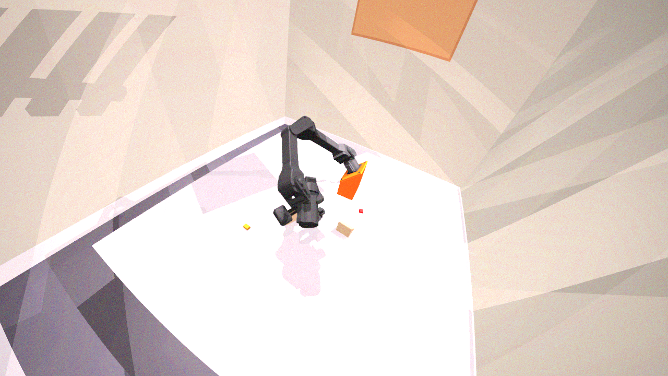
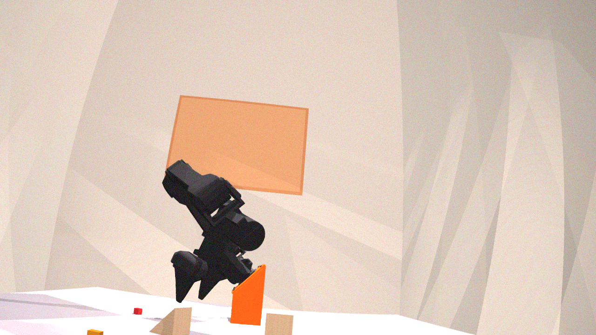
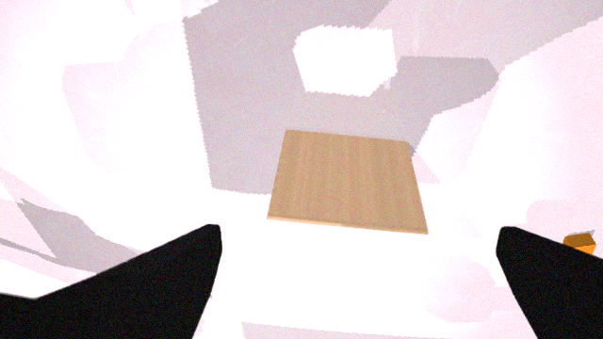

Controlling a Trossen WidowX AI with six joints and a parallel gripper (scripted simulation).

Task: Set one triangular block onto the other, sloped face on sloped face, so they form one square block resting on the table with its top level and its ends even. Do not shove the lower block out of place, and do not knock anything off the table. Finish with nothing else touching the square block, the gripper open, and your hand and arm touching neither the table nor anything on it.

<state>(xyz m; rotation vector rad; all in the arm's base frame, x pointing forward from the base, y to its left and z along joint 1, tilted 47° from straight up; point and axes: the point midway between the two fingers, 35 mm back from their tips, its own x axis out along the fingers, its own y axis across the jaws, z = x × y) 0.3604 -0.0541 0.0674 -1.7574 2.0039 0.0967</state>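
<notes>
Right now the tan wooden triangular block is 1 cm behind my gripper tip, 3 cm to the right of it and 6 cm below it. The rest, counted from my gripper tip: small orange-yellow cube (12 cm ahead, 14 cm to the right, 7 cm below).
</notes>
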